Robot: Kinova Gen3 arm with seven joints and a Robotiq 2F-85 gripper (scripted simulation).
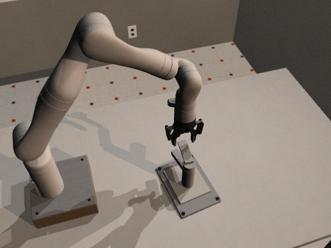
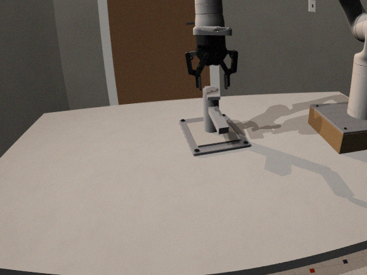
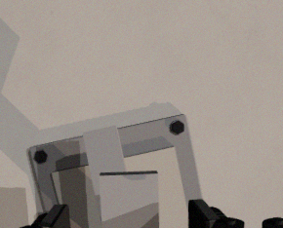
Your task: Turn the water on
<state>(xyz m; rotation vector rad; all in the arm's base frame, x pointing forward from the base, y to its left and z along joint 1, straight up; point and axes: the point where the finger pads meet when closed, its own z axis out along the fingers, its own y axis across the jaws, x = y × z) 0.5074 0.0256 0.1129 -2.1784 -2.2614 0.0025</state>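
The flat lever is 30 mm to the right of my hand and 30 mm below it. Round my hand: grey tap: 50 mm to the right, 90 mm below; plate frame: 80 mm to the right, 180 mm below.
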